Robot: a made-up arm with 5 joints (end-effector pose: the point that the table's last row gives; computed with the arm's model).
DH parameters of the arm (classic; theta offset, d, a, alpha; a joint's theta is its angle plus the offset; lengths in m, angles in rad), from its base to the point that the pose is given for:
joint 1: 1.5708 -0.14 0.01 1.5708
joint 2: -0.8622 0 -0.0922 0
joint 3: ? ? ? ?
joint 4: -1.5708 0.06 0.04 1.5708
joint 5: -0.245 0 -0.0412 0
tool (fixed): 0.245 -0.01 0 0
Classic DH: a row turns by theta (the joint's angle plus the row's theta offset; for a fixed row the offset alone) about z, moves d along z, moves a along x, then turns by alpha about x.
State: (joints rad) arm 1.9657 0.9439 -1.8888 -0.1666 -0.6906
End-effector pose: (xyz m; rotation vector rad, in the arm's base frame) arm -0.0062 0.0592 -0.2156 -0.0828 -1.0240 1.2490
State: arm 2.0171 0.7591 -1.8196 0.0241 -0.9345
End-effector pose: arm -0.0046 0.0688 -0.2115 -0.1278 -1.1012 0.9627
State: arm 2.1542 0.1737 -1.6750 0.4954 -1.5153
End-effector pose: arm 0.0123 0.1007 -0.1824 -0.0012 -1.5113 0.1409
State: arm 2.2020 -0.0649 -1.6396 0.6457 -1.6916
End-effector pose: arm 0.0181 0.1095 -0.1611 0.1533 -1.6732 -0.1660
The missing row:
joint 3: -0.7086 0.04 -0.02 -1.5708
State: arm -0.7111 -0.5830 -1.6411 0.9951 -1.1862
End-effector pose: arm -0.0103 -0.0889 -0.1199 2.3817 -0.0584 1.6519
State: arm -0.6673 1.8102 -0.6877 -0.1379 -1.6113
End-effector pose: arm 0.0627 -0.0699 -0.1177 1.3128 0.4980 -2.0568
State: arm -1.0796 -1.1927 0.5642 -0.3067 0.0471
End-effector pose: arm 0.1207 0.0162 -0.0901 -0.7098 0.0852 -0.8937
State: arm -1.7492 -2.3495 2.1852 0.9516 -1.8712
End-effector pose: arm 0.1751 -0.1001 -0.1973 0.2745 -1.2307 2.3231
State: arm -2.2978 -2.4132 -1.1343 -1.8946 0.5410
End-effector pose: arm 0.0030 -0.0687 -0.1552 0.1797 1.4044 1.4239
